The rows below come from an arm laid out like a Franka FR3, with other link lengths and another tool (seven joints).
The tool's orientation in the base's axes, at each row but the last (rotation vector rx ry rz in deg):
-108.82 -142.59 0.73
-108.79 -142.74 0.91
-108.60 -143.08 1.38
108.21 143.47 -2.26
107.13 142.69 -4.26
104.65 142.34 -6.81
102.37 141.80 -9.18
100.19 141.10 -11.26
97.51 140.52 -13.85
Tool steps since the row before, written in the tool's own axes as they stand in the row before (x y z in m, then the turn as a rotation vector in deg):
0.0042 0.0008 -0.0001 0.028 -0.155 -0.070
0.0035 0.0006 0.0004 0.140 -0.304 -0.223
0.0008 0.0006 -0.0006 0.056 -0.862 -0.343
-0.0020 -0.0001 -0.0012 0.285 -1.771 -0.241
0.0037 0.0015 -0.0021 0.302 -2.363 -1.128
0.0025 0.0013 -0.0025 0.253 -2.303 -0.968
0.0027 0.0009 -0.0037 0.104 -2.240 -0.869
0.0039 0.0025 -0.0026 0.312 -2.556 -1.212
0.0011 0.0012 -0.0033 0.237 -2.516 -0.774
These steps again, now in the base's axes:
-0.0003 0.0043 0.0001 -0.156 -0.014 0.072
-0.0004 0.0035 -0.0004 -0.327 0.055 0.227
0.0004 0.0009 0.0006 -0.840 -0.175 0.357
0.0005 -0.0019 0.0012 -1.778 -0.207 0.266
0.0004 0.0041 0.0019 -2.345 -0.307 1.164
0.0005 0.0030 0.0022 -2.273 -0.351 1.007
0.0000 0.0033 0.0033 -2.166 -0.485 0.926
0.0010 0.0049 0.0018 -2.539 -0.336 1.241
0.0006 0.0021 0.0029 -2.463 -0.485 0.828

